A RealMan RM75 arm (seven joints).
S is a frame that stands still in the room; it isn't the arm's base.
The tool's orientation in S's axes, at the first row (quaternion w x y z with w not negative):
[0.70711, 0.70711, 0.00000, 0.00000]
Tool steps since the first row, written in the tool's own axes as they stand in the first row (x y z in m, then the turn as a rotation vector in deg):
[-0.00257, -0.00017, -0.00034, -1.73, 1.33, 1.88]
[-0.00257, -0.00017, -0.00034, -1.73, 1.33, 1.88]
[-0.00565, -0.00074, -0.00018, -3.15, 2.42, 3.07]
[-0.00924, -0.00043, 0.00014, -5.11, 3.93, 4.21]
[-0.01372, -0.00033, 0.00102, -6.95, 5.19, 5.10]
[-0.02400, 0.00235, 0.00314, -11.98, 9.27, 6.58]
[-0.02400, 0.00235, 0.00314, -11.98, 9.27, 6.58]
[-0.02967, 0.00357, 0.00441, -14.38, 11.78, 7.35]
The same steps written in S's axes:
[-0.00257, 0.00034, -0.00017, -1.73, -1.88, 1.33]
[-0.00257, 0.00034, -0.00017, -1.73, -1.88, 1.33]
[-0.00565, 0.00018, -0.00074, -3.15, -3.07, 2.42]
[-0.00924, -0.00014, -0.00043, -5.11, -4.21, 3.93]
[-0.01372, -0.00102, -0.00033, -6.95, -5.10, 5.19]
[-0.02400, -0.00314, 0.00235, -11.98, -6.58, 9.27]
[-0.02400, -0.00314, 0.00235, -11.98, -6.58, 9.27]
[-0.02967, -0.00441, 0.00357, -14.38, -7.35, 11.78]

